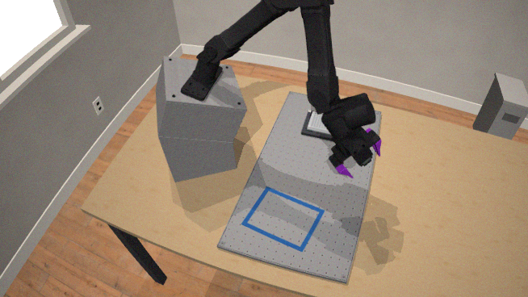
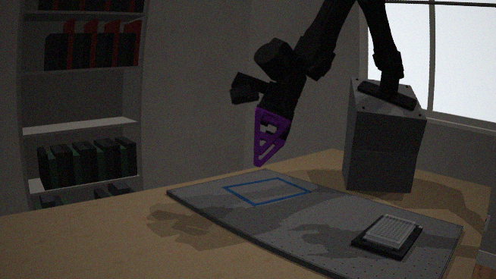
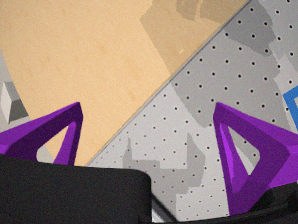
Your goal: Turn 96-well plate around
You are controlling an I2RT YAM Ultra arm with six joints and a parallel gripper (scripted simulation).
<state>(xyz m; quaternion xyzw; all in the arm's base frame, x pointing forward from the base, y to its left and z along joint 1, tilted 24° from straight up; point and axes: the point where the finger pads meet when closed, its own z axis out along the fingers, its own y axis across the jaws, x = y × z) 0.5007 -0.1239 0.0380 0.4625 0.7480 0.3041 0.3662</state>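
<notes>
The white 96-well plate is 27 cm to the left of my hand, 13 cm below it and 12 cm behind it. The rest, counted from my hand: dark plate nest N1 (27 cm to the left, 15 cm below, 12 cm behind); light mark (33 cm to the left, 20 cm behind, 14 cm below).
</notes>
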